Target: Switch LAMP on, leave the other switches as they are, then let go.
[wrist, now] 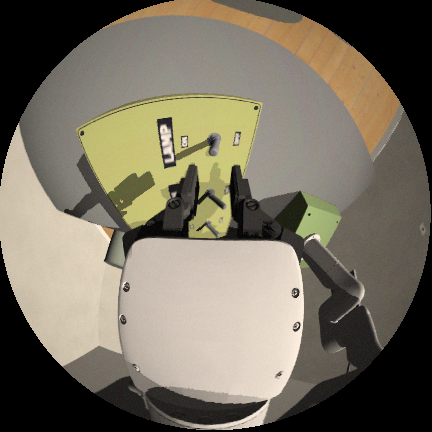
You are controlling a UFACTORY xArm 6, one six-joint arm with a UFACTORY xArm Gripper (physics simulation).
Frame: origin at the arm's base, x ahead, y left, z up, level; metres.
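Seen in the pictures: gripper, fingertip midpoint: (214, 175); arm's base at its link origin: (307, 245).
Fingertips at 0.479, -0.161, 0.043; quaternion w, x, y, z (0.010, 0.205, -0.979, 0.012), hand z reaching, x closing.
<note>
Pixels of each thing's middle, then the offset from my fingertips to it, as dx, dy, dz. "spot": a spot on its surface instead. Level surfaces: height alone.
- OFF label at a spot on its surface: (237, 138) spot: -0.037, -0.013, -0.110
- grey LAMP lever at a spot on its surface: (214, 145) spot: +0.002, -0.006, -0.057
- second lever at a spot on its surface: (218, 200) spot: -0.054, +0.102, -0.070
- third lever at a spot on its surface: (213, 229) spot: -0.093, +0.215, -0.073
- round grey table at its surface level: dz -0.181
The yellow-green switch panel (112, 150) lies ahead of and under my gripper. Its LAMP label (166, 142) is at the left, with a small ON label (184, 141) beside it and an OFF label (237, 138) at the right. The grey LAMP lever (214, 145) stands between them, pointing toward my gripper in the view; its tilt is hard to tell. My gripper (214, 175) is partly open and empty, its fingertips just short of the LAMP lever in the view. The second lever (218, 200) and third lever (213, 229) show between the fingers, leaning right. Their name labels are mostly hidden.
The panel is on a round grey table (150, 55). A green box (320, 217) is at the right, beside a jointed grey arm-like part (337, 270). A grey-green object (115, 250) shows partly at the left. Wooden floor (330, 60) lies beyond the table edge.
</note>
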